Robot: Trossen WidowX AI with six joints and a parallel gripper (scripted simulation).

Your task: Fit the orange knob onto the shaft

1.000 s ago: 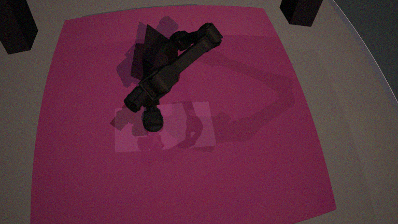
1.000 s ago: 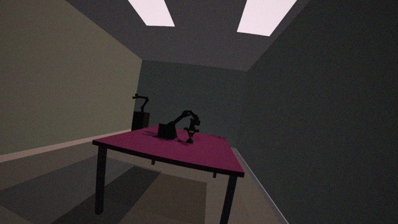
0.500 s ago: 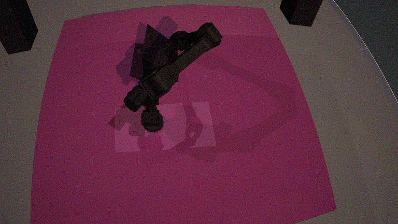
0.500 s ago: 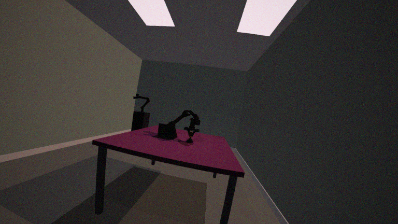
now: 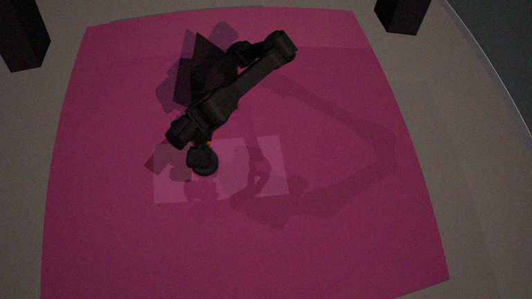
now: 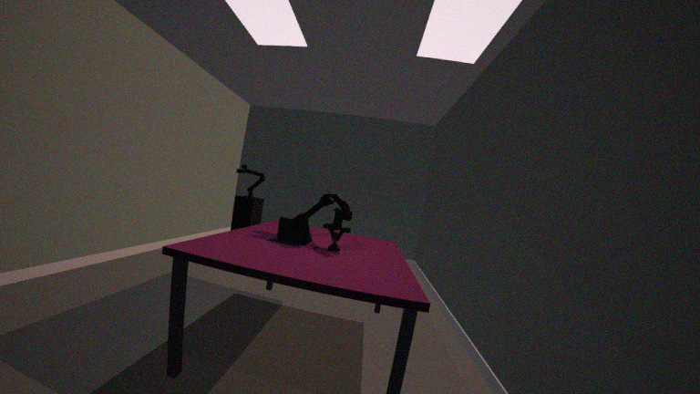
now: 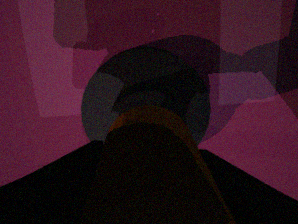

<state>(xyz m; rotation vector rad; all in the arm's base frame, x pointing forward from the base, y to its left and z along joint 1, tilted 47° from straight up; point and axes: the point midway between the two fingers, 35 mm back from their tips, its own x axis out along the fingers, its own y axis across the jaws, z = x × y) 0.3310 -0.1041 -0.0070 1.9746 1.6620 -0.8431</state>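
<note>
Right now the dark round pedestal is 40 mm below my gripper tip. From my gripper tip the other things lie so: orange knob 20 mm above.
</note>
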